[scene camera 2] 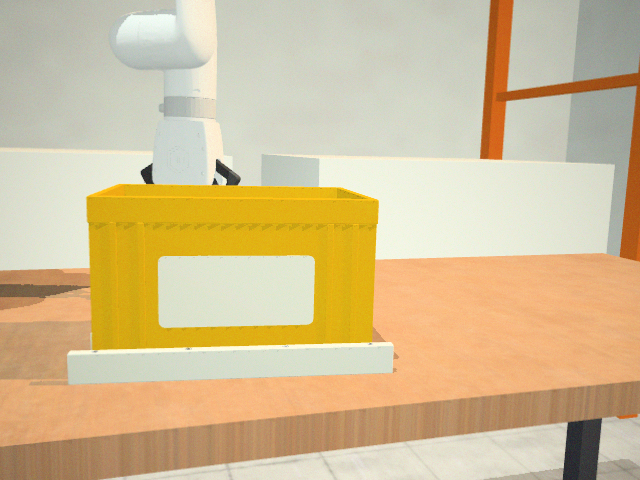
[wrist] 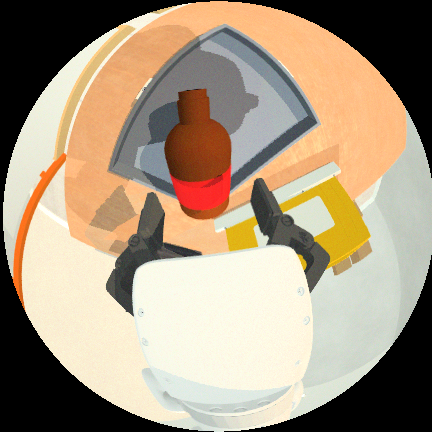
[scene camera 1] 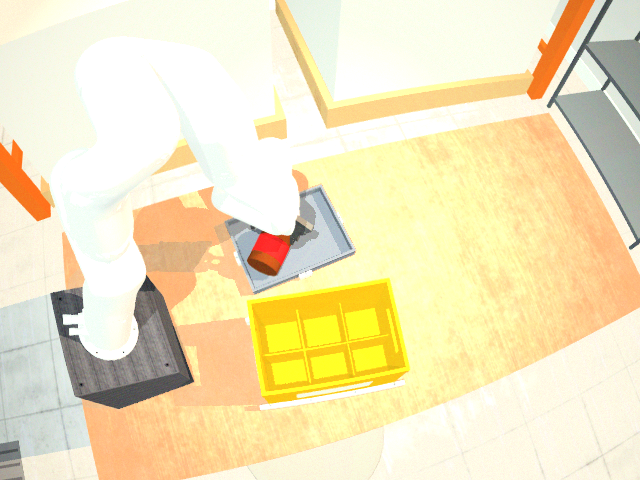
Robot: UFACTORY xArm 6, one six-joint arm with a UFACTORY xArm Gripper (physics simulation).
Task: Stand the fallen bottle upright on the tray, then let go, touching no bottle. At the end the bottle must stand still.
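Places are measured from the arm's base along level axes (x back, y left, z down), in millimetres.
Where they show: gripper, fingertip midpoint: (wrist: 205,194); arm's base, link origin: (scene camera 1: 108,330).
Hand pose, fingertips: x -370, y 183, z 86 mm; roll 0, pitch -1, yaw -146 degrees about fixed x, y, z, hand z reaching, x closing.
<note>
Things, the pixels of their top centre, and the offset from my fingertips. "spot": a spot on its surface instead. Level surfaces: height alone.
- brown bottle with a red label, top centre: (wrist: 198,172) (scene camera 1: 275,230) dx -3, dy +11, dz +20 mm
- grey tray, surface spot: (wrist: 276,117) (scene camera 1: 326,248) spot: dx -113, dy -20, dz +94 mm
- tall yellow crate, top centre: (scene camera 2: 235,191) (scene camera 1: 327,336) (wrist: 308,275) dx -52, dy -266, dz -76 mm
- white rail, top centre: (scene camera 2: 237,347) (scene camera 1: 333,396) dx -48, dy -365, dz +69 mm
- wooden table, surface height: dz +99 mm
A brown bottle with a red label (scene camera 1: 270,249) (wrist: 199,150) lies on its side on the grey tray (scene camera 1: 326,241) (wrist: 276,117). In scene camera 1 its base points to the lower left, and its neck is hidden under the arm. In the wrist view its neck points up, away from the gripper. My gripper (scene camera 1: 298,230) (wrist: 205,194) is open and empty. In the wrist view its dark fingers stand apart, one to each side of the line of the bottle's base. In scene camera 2 the yellow crate hides the fingertips, the bottle and the tray.
A tall yellow crate (scene camera 1: 325,296) (scene camera 2: 342,289) (wrist: 352,225) with compartments stands beside the tray, with a white rail (scene camera 1: 330,395) (scene camera 2: 232,363) along one side. The arm's dark base block (scene camera 1: 126,379) stands at the left. The wooden table (scene camera 1: 465,232) (scene camera 2: 491,320) extends to the right. Orange posts (scene camera 1: 560,49) (scene camera 2: 496,77) stand behind.
</note>
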